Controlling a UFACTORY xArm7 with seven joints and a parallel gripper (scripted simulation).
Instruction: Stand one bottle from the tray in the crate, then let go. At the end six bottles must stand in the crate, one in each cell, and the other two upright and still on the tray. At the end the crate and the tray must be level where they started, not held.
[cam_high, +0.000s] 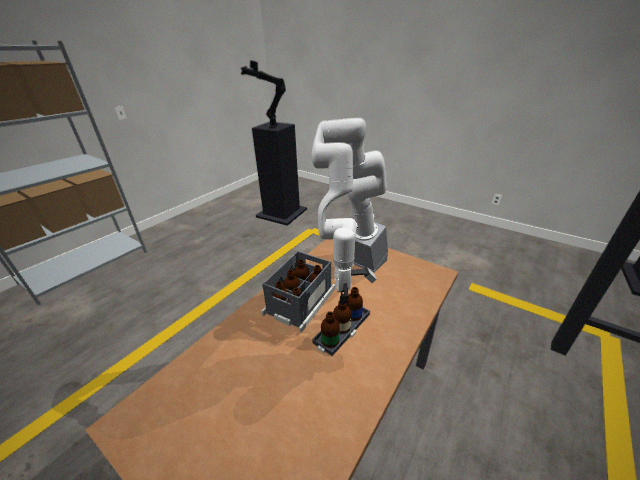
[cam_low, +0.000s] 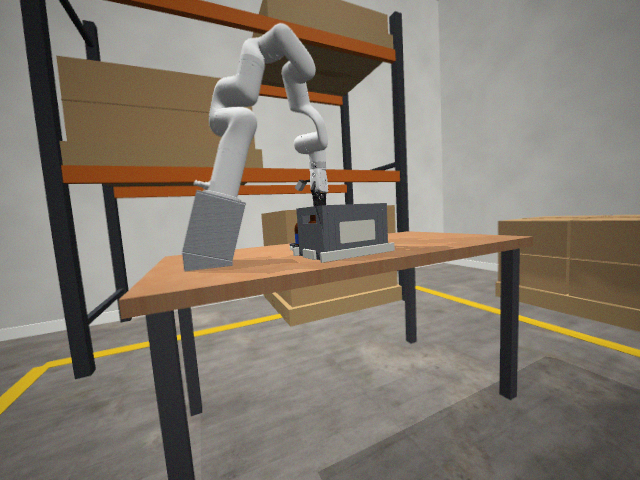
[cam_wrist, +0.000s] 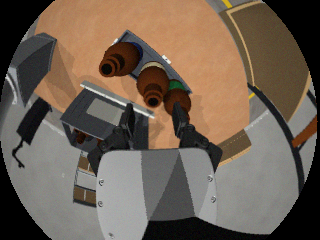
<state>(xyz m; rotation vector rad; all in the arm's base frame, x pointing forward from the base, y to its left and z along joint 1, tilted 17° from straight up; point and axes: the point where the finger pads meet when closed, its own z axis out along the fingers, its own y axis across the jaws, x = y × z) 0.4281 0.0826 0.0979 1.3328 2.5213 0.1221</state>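
My gripper is now 110 mm above the bottle. From my hand the other things lie so: crate 60 mm behind, 240 mm to the right, 110 mm below; then dark tray 180 mm below.
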